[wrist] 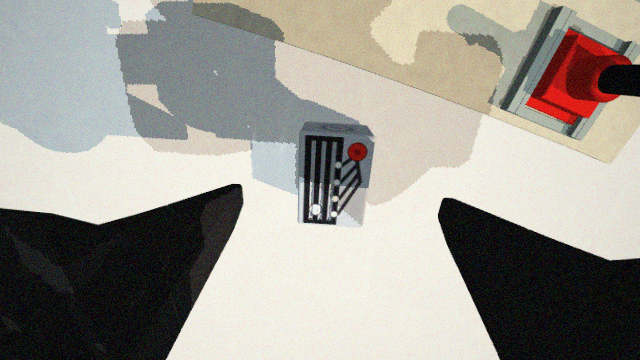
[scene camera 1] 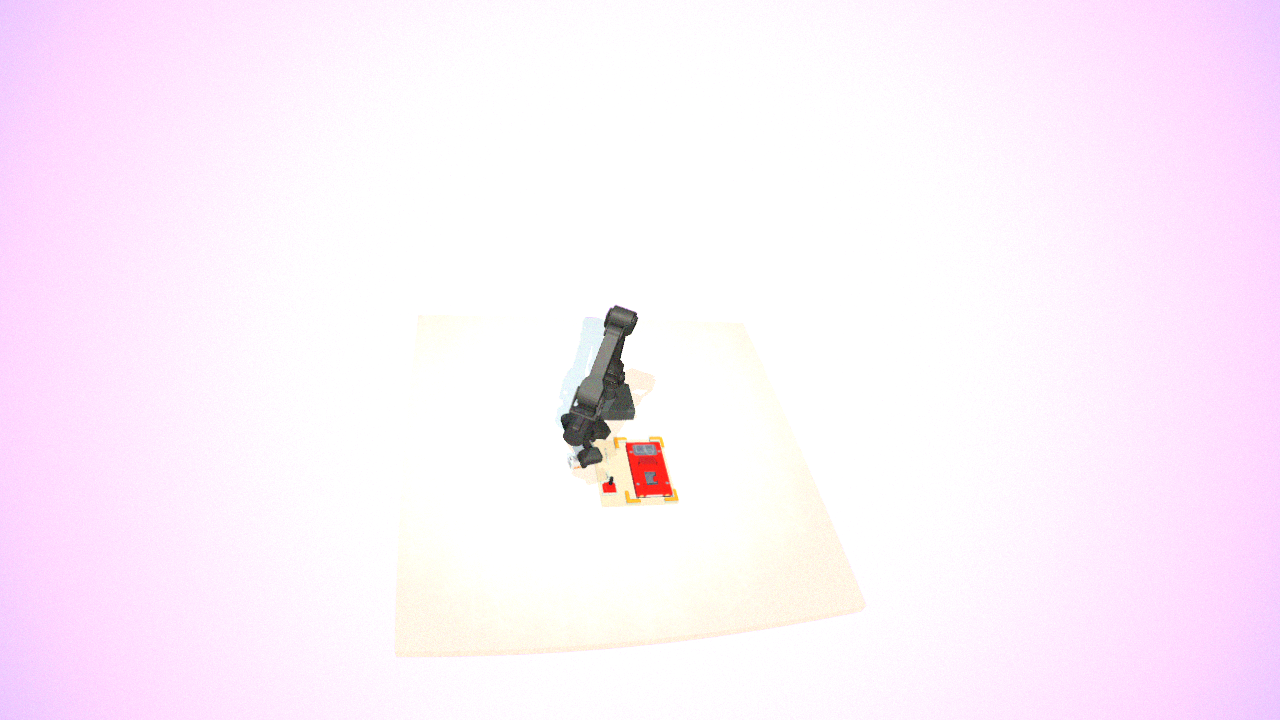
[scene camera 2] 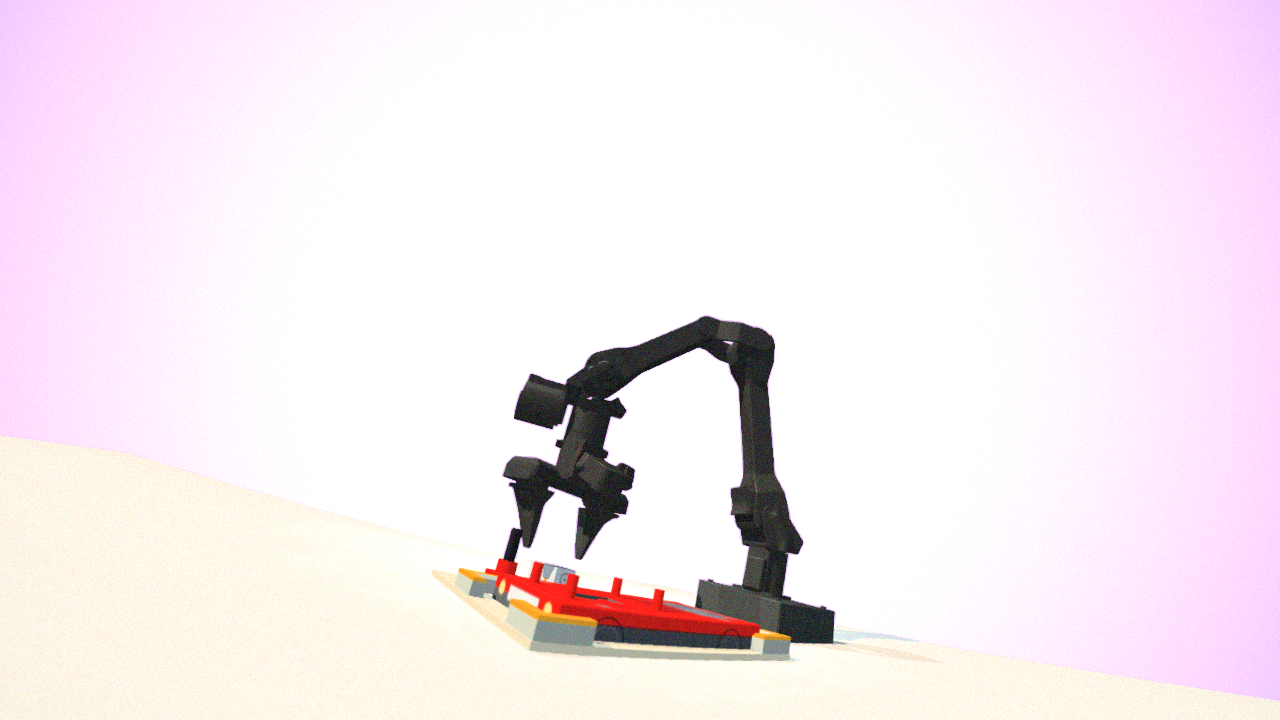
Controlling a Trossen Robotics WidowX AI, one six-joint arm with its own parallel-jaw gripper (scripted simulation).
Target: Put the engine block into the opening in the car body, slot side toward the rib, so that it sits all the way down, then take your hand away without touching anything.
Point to a red car body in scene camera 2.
621, 618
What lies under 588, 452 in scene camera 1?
The gripper.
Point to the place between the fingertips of the gripper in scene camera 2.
553, 554
